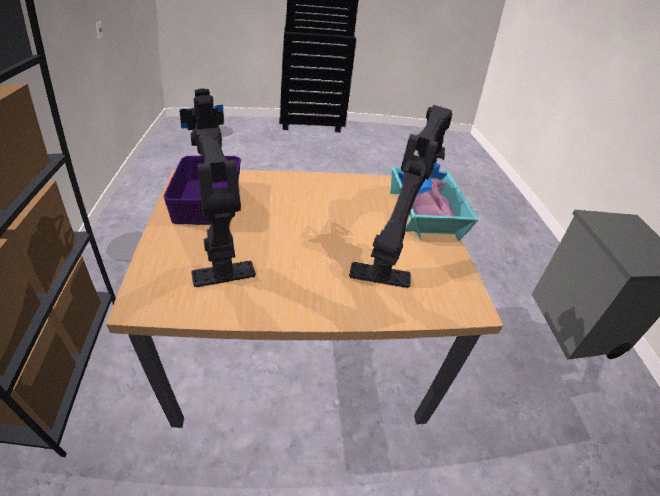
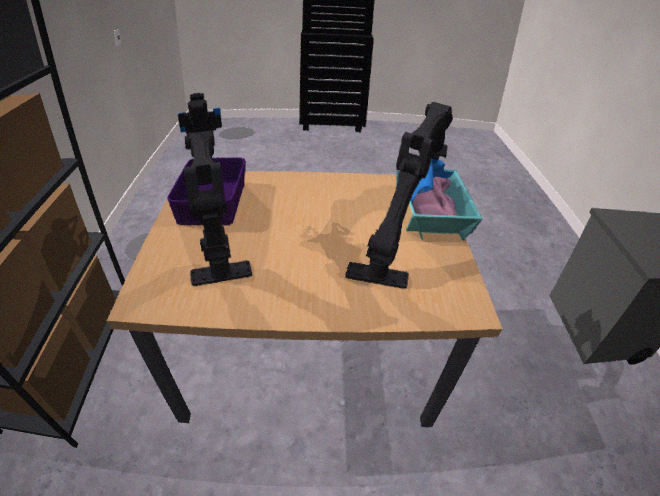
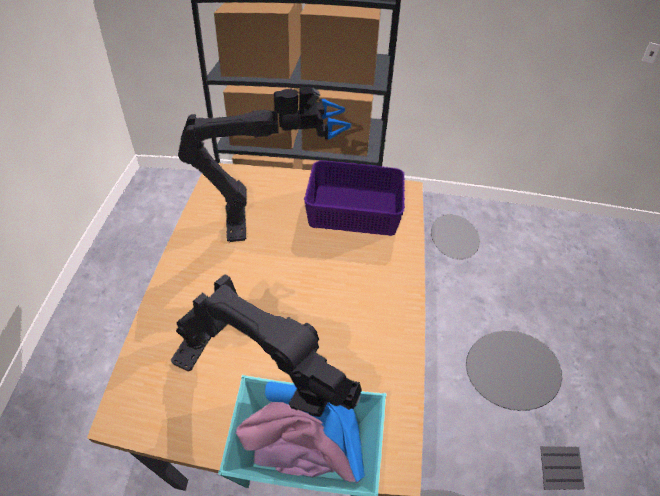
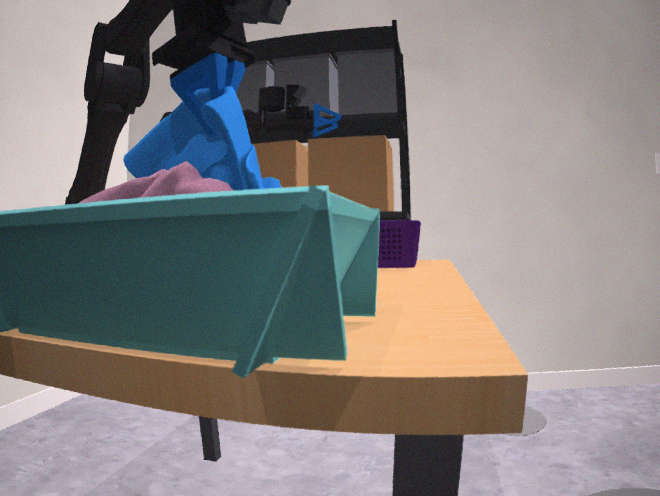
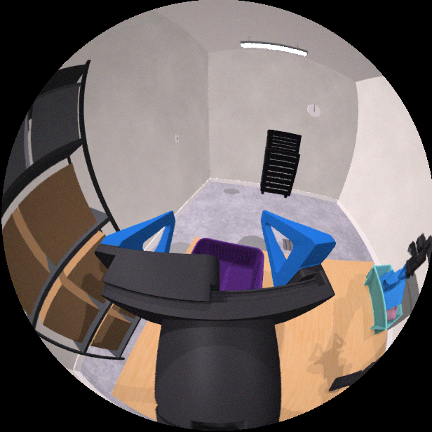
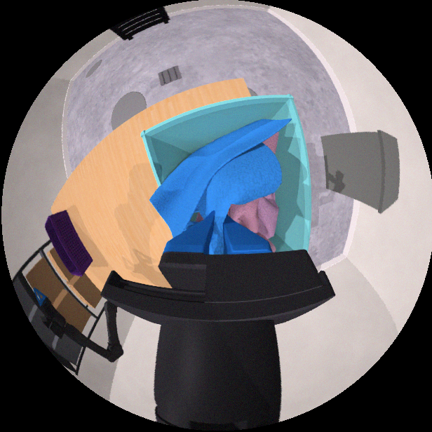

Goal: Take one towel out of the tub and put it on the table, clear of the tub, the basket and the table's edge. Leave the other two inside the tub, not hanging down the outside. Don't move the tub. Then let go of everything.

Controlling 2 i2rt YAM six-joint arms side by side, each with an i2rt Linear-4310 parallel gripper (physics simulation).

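Observation:
My right gripper is shut on the blue towel. The pinched part stands above the rim of the teal tub, while lower folds reach down into it. A pink towel and mauve cloth lie crumpled in the tub under and beside the blue one; where one ends is hard to tell. My left gripper is open and empty, high near the purple basket.
The tub stands close to one end of the wooden table; the empty basket stands near the opposite end. Beyond the basket is a shelf unit with cardboard boxes. A grey bin stands on the floor beyond the tub's end.

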